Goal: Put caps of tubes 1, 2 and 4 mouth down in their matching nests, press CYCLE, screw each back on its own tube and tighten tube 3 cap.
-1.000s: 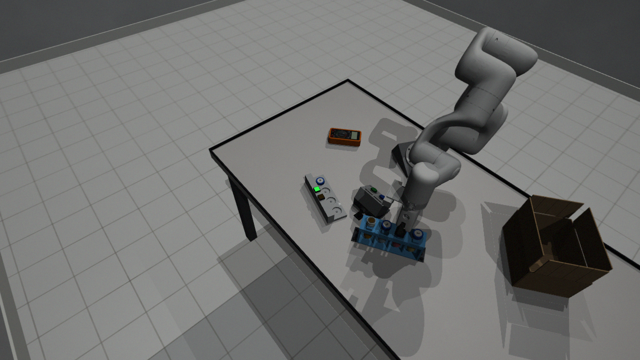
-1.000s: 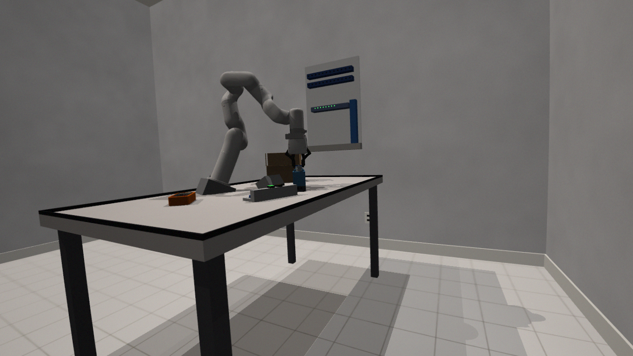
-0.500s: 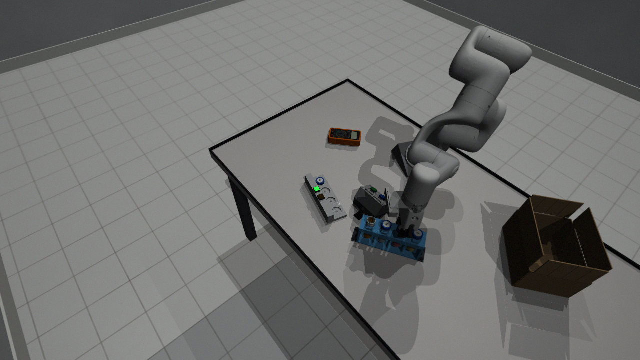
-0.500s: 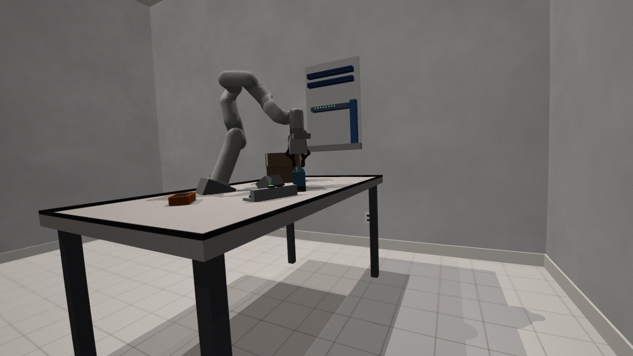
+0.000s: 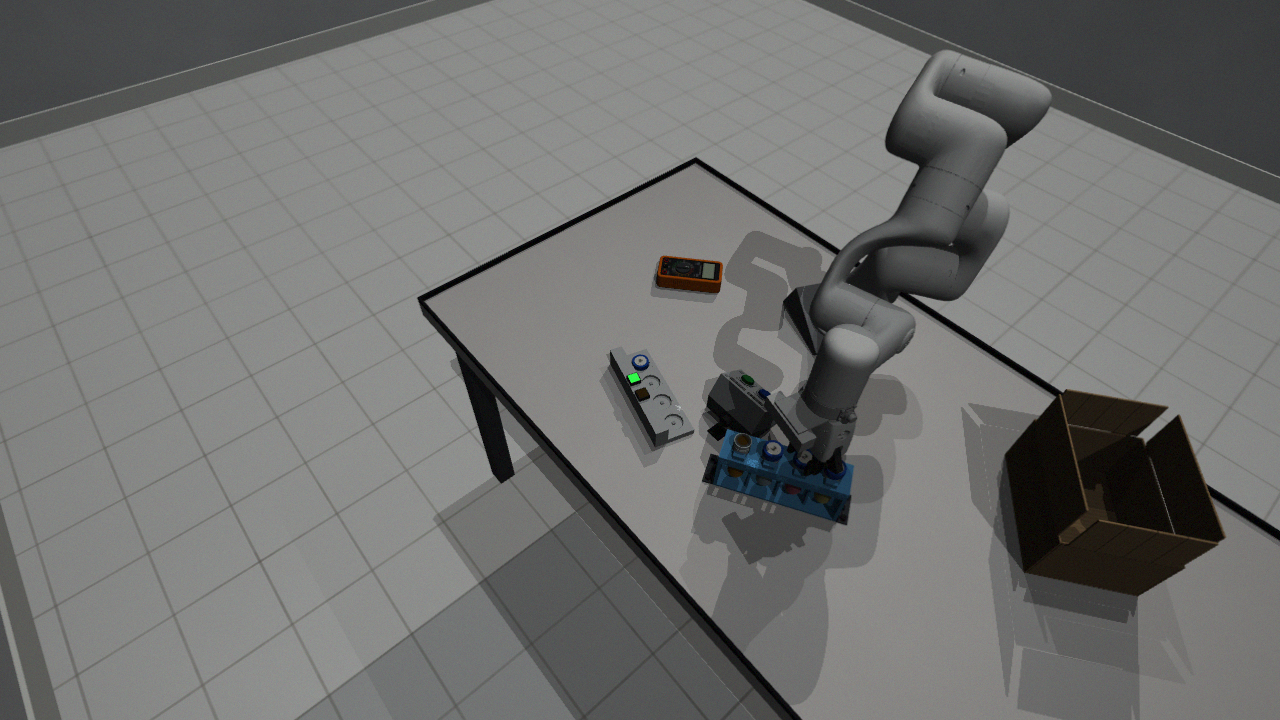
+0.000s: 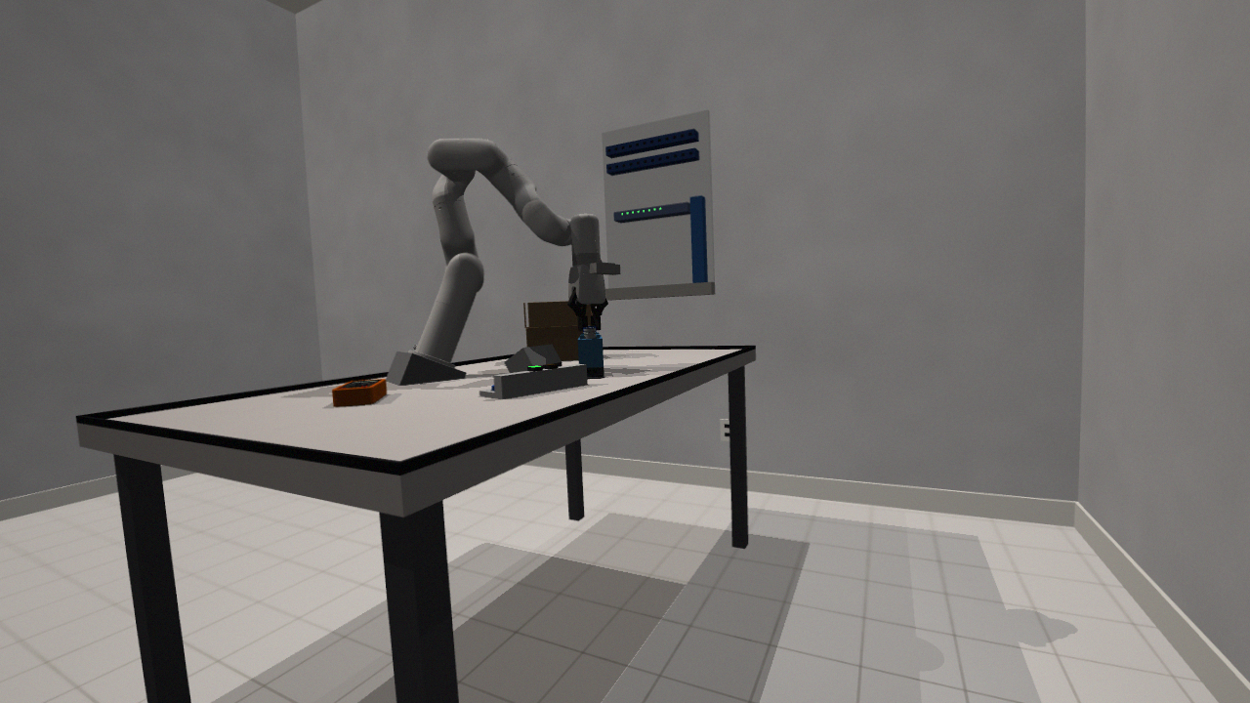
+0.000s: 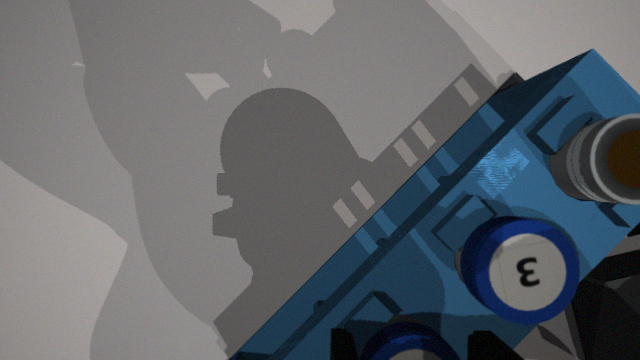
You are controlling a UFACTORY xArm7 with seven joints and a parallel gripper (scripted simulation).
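Right now the cap 2 is 1 cm below my hand. Round my hand: cap 3: 4 cm to the right, 3 cm ahead, 2 cm below; then blue key: 17 cm to the right, 6 cm below, 5 cm behind; then cap 1: 4 cm to the left, 3 cm behind, 2 cm below.
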